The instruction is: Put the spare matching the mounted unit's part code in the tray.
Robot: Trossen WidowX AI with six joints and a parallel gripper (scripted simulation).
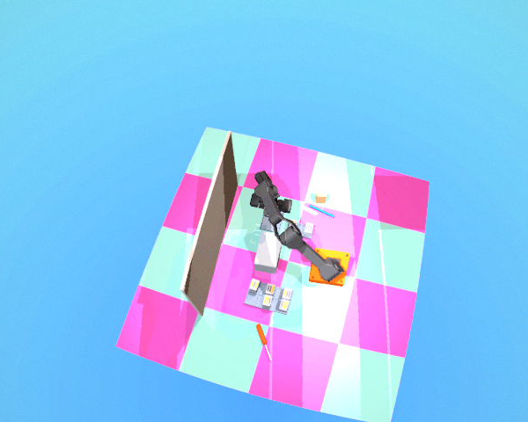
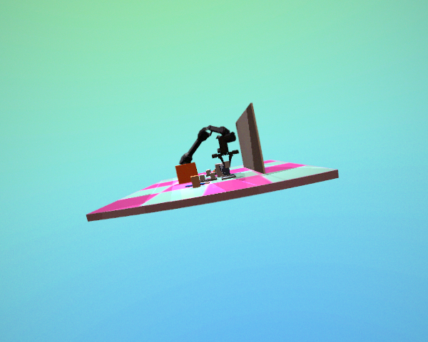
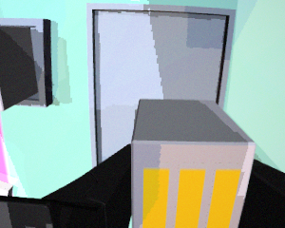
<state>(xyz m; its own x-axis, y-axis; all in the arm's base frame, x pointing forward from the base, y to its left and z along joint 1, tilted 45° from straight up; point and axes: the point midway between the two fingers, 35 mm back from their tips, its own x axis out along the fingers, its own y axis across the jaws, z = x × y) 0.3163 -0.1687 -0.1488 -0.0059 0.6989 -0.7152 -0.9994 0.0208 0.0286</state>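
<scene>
Now: gripper tip 80 mm above the pale blue tray, 10 mm to the right of it and 10 mm past it. From my gripper tip the other things lie so: blue pen: 240 mm behind, 80 mm to the right, 70 mm below; then tan cube: 230 mm behind, 140 mm to the right, 40 mm below; then mounted unit: 210 mm to the left, 30 mm below, 20 mm behind.
</scene>
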